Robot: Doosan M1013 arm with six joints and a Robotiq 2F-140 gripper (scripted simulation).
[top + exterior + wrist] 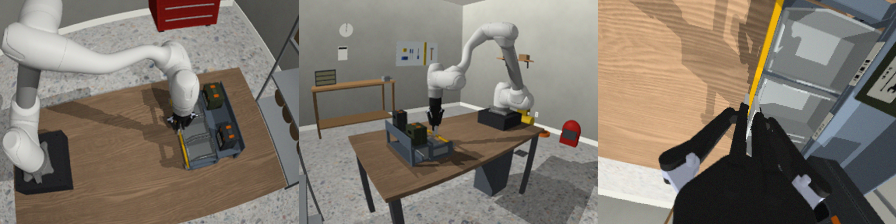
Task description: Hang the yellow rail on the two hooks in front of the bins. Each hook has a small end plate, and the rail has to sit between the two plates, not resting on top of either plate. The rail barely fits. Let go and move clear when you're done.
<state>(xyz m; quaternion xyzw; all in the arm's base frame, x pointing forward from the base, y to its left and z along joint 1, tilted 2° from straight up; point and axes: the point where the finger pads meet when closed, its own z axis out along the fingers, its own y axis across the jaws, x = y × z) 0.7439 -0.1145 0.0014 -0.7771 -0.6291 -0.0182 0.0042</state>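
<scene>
The yellow rail is 3 cm below my hand.
</scene>
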